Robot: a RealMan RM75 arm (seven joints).
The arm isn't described. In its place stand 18 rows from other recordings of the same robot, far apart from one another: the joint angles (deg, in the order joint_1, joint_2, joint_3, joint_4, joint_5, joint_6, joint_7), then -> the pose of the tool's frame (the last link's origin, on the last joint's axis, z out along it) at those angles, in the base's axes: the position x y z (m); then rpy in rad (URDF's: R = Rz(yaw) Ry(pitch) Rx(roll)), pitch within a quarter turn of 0, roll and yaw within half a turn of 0.
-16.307, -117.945, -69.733, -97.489, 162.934, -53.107, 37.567 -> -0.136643, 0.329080, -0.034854, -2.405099, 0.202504, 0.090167
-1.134, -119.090, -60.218, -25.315, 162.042, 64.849, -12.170 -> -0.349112, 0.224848, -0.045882, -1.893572, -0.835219, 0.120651
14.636, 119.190, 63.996, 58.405, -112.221, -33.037, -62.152 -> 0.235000, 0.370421, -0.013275, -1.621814, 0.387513, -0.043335
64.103, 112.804, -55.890, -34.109, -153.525, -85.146, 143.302 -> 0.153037, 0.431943, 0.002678, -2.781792, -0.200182, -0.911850
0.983, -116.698, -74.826, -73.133, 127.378, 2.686, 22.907 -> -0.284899, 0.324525, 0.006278, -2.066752, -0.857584, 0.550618
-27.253, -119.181, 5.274, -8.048, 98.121, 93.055, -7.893 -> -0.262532, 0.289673, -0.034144, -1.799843, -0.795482, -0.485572
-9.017, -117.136, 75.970, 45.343, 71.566, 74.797, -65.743 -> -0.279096, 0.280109, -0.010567, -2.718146, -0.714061, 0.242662
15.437, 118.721, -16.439, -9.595, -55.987, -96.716, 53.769 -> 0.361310, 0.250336, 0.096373, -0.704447, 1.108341, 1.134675
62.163, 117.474, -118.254, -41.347, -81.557, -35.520, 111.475 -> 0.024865, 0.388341, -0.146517, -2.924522, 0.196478, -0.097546
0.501, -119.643, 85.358, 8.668, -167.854, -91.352, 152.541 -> -0.374948, 0.168887, 0.009094, -1.624779, -0.978553, -0.161659
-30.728, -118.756, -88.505, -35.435, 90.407, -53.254, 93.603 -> -0.239748, 0.337910, -0.104000, -2.916882, -0.243333, 0.401131
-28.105, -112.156, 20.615, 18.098, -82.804, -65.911, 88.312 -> -0.359119, 0.357262, 0.061956, -2.978284, -1.109292, 1.213312
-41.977, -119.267, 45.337, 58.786, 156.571, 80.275, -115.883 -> -0.246611, 0.402395, 0.048018, -2.615305, 0.064376, 0.638945
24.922, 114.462, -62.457, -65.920, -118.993, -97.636, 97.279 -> 0.232648, 0.314528, 0.036805, -3.069011, 0.099809, -0.265963
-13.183, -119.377, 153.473, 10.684, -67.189, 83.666, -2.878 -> -0.347011, 0.246736, -0.012742, -1.534007, -0.736226, -0.196969
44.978, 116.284, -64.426, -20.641, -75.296, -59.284, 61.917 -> 0.188280, 0.426167, -0.032236, -2.607265, 0.618046, -0.131928
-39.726, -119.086, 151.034, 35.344, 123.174, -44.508, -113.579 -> -0.146229, 0.359901, -0.129398, -2.083314, 0.193328, -0.635963
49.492, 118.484, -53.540, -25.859, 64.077, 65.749, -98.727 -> 0.187855, 0.409318, -0.058171, -2.887070, 0.270334, -0.251030
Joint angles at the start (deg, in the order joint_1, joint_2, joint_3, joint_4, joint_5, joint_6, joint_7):
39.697, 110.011, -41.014, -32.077, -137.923, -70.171, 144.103
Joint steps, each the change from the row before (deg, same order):
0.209, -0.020, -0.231, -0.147, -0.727, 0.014, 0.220
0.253, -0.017, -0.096, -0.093, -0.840, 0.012, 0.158
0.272, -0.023, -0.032, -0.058, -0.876, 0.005, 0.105
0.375, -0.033, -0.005, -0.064, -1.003, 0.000, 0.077
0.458, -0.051, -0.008, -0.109, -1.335, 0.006, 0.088
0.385, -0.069, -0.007, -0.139, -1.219, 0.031, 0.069
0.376, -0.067, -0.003, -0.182, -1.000, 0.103, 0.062
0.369, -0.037, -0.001, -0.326, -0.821, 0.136, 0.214
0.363, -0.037, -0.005, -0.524, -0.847, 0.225, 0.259
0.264, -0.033, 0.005, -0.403, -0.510, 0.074, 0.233
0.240, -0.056, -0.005, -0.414, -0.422, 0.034, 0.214
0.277, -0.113, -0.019, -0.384, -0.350, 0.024, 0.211
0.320, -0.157, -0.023, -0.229, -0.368, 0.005, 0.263
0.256, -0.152, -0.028, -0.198, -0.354, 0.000, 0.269
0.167, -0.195, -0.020, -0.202, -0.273, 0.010, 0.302
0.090, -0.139, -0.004, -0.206, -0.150, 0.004, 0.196
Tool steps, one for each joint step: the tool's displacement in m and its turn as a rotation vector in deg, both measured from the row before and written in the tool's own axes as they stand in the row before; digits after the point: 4 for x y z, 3 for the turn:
-0.0007, 0.0001, 0.0000, 0.614, 0.383, -0.465
-0.0007, 0.0000, 0.0000, 0.626, 0.382, -0.481
-0.0007, 0.0000, 0.0000, 0.621, 0.377, -0.500
-0.0013, 0.0003, -0.0001, 0.683, 0.393, -0.650
-0.0017, 0.0001, -0.0004, 0.947, 0.496, -0.856
-0.0017, -0.0003, -0.0007, 0.927, 0.388, -0.785
-0.0023, 0.0000, -0.0008, 0.819, 0.169, -0.727
-0.0030, 0.0004, -0.0011, 0.725, -0.059, -0.577
-0.0039, 0.0002, -0.0017, 0.864, -0.282, -0.638
-0.0029, 0.0004, -0.0014, 0.506, -0.222, -0.384
-0.0030, 0.0004, -0.0016, 0.449, -0.249, -0.363
-0.0034, 0.0005, -0.0018, 0.418, -0.295, -0.370
-0.0032, 0.0004, -0.0016, 0.396, -0.187, -0.288
-0.0026, 0.0001, -0.0015, 0.392, -0.141, -0.207
-0.0024, -0.0006, -0.0018, 0.397, -0.193, -0.065
-0.0018, -0.0005, -0.0015, 0.272, -0.205, -0.046

